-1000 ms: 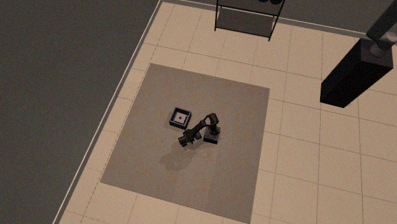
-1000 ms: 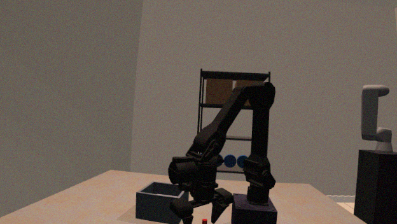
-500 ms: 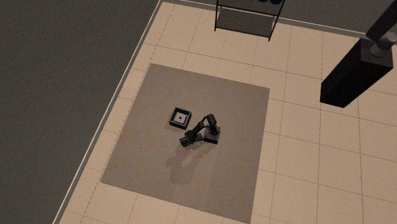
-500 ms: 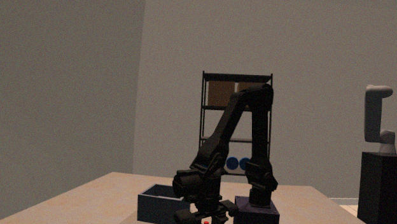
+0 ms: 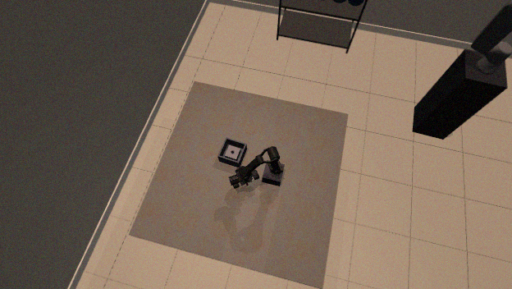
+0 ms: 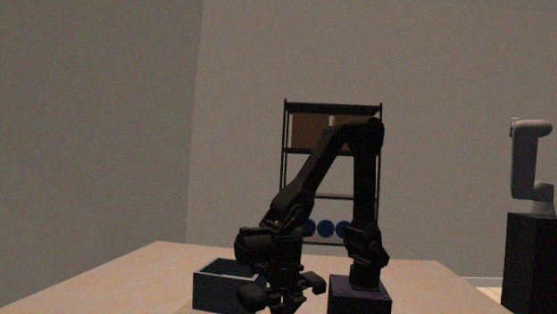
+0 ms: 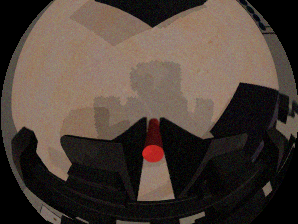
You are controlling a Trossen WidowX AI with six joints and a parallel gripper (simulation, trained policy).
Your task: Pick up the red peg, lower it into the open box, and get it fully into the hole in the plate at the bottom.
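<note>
My gripper tip is now 160 mm short of the box, 180 mm to the left of it and 10 mm above it. The rest, counted from my gripper tip: red peg (10 mm behind, 10 mm to the left).
</note>
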